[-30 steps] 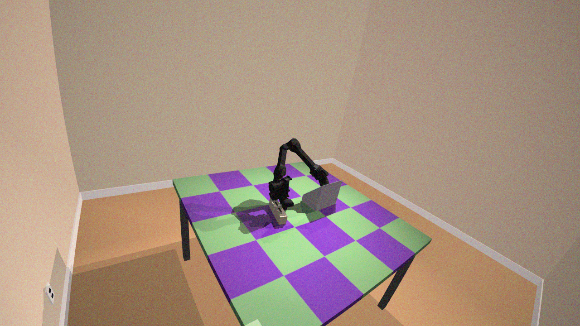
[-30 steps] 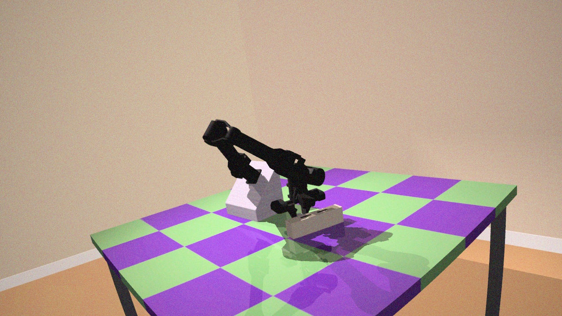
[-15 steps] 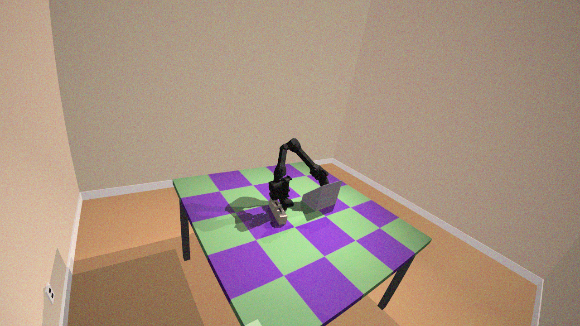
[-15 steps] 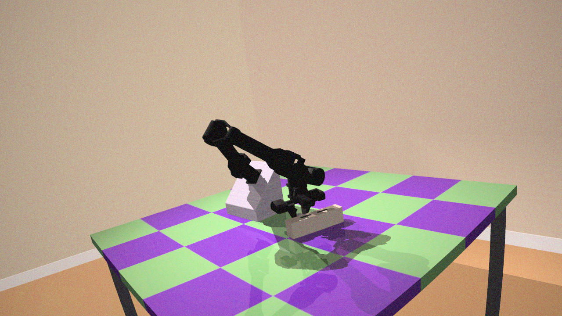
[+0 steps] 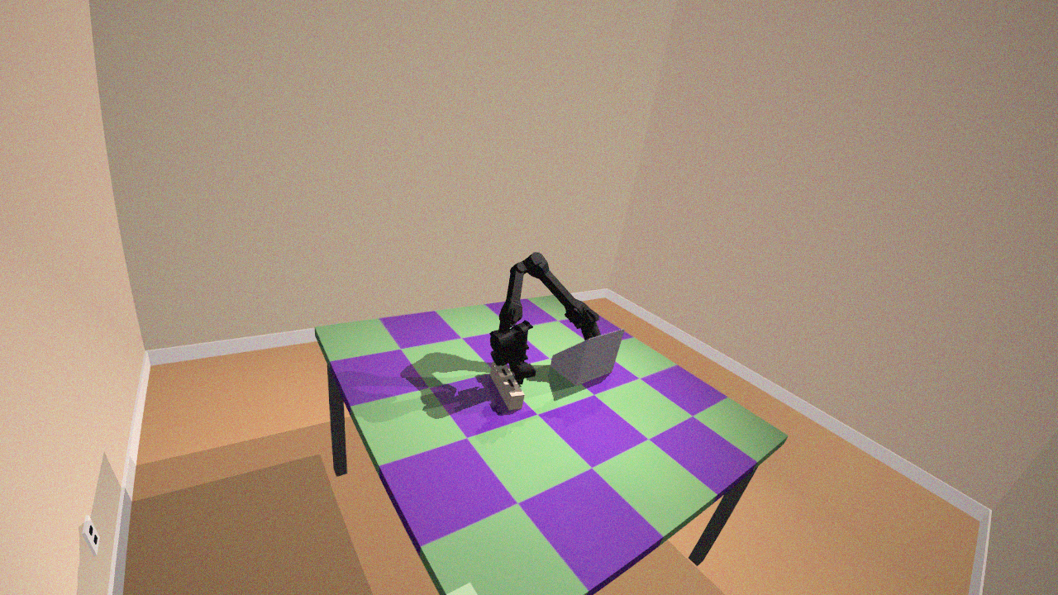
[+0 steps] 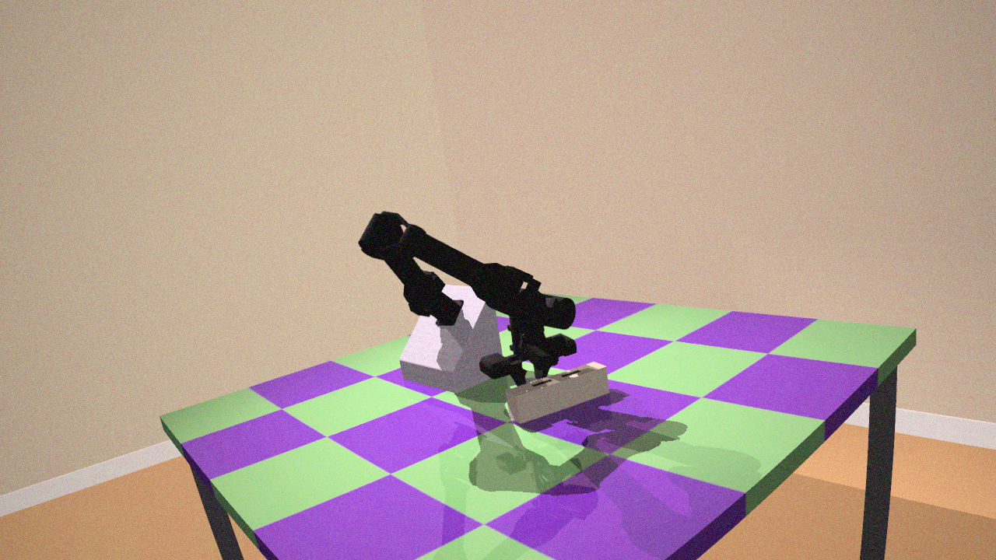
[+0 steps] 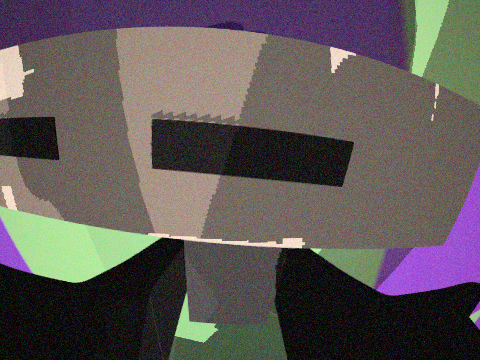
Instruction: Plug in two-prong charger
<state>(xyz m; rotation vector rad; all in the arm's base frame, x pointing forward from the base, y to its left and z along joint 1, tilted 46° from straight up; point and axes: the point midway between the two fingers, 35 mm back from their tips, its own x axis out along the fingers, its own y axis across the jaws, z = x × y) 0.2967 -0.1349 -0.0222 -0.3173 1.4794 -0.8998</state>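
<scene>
Now: the black two-prong charger 2 cm ahead of my gripper tip, 1 cm to the right of it and 1 cm above it.
</scene>
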